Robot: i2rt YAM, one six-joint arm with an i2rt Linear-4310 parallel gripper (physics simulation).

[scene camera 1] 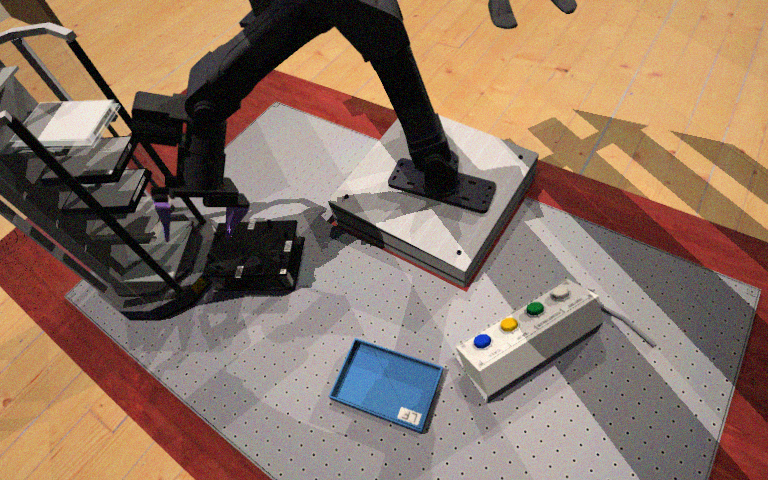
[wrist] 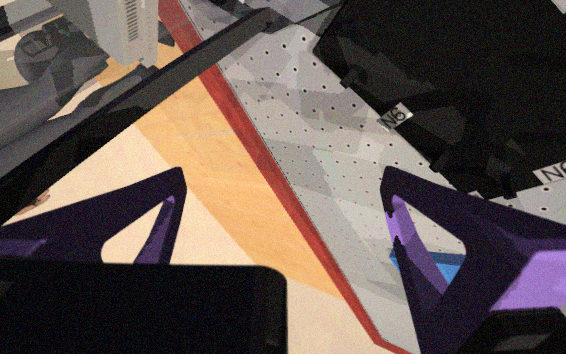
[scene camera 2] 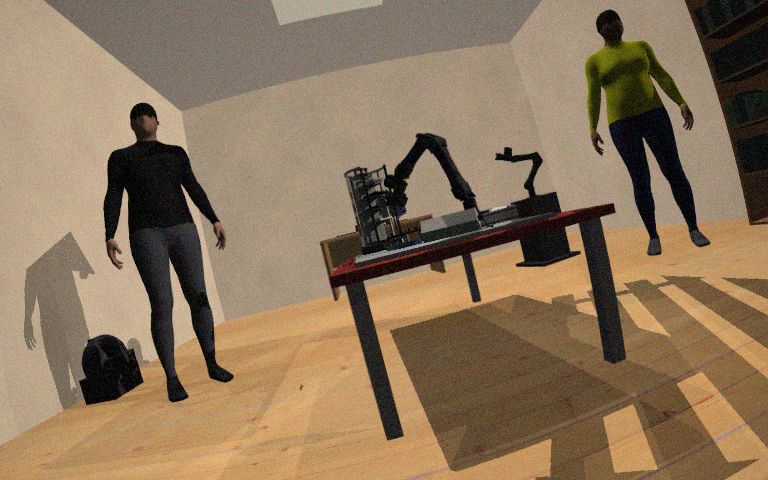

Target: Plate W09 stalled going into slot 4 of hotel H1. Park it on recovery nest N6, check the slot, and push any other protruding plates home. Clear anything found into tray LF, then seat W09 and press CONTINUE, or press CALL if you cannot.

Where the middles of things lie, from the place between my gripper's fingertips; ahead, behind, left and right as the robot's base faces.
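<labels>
Wire plate rack (scene camera 1: 144, 279): my gripper 8 cm below it, 17 cm to the left of it, 2 cm short of it.
</labels>
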